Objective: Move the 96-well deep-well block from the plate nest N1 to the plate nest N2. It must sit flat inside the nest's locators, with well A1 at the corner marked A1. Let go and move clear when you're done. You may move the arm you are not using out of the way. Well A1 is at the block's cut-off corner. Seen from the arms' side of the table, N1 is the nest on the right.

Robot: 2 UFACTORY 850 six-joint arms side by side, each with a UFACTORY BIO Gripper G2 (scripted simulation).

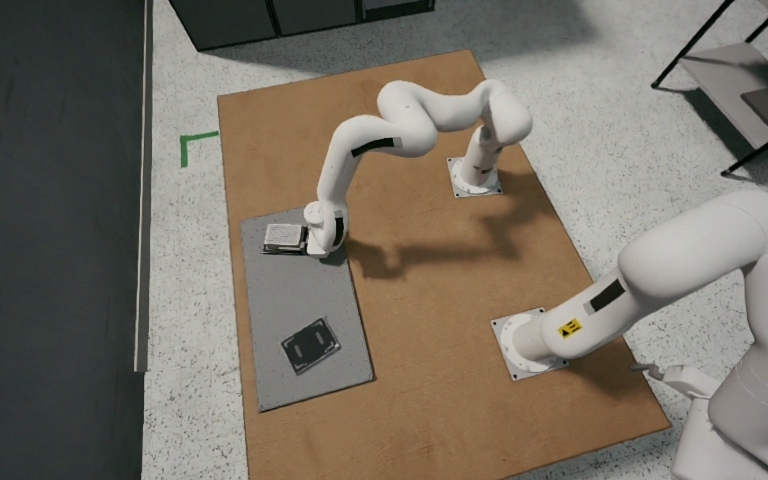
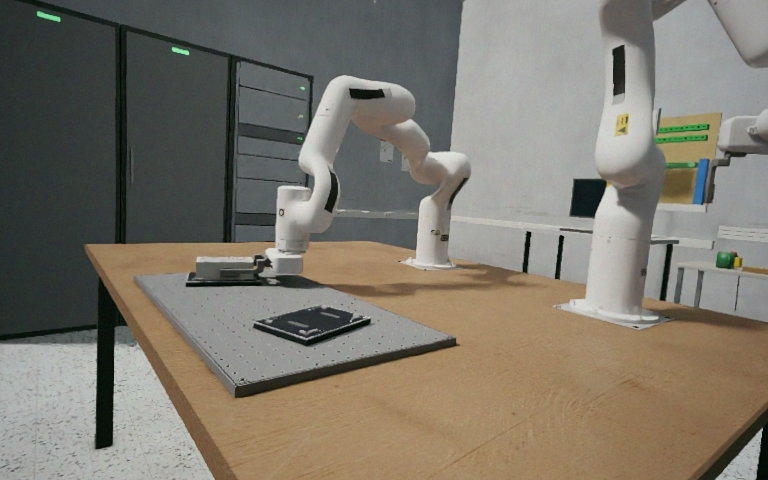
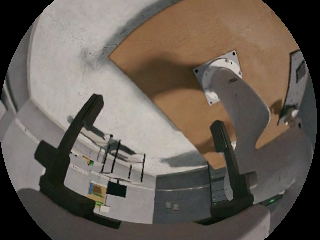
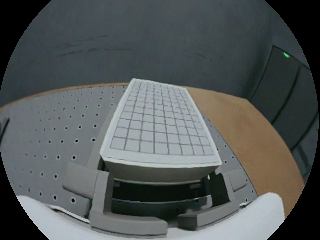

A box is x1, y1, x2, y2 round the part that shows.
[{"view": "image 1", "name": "white deep-well block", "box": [265, 224, 303, 248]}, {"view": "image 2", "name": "left gripper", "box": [703, 116, 767, 203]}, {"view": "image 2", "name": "right gripper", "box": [220, 248, 306, 276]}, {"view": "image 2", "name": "white deep-well block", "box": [195, 257, 253, 279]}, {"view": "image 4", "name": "white deep-well block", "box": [100, 79, 222, 184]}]
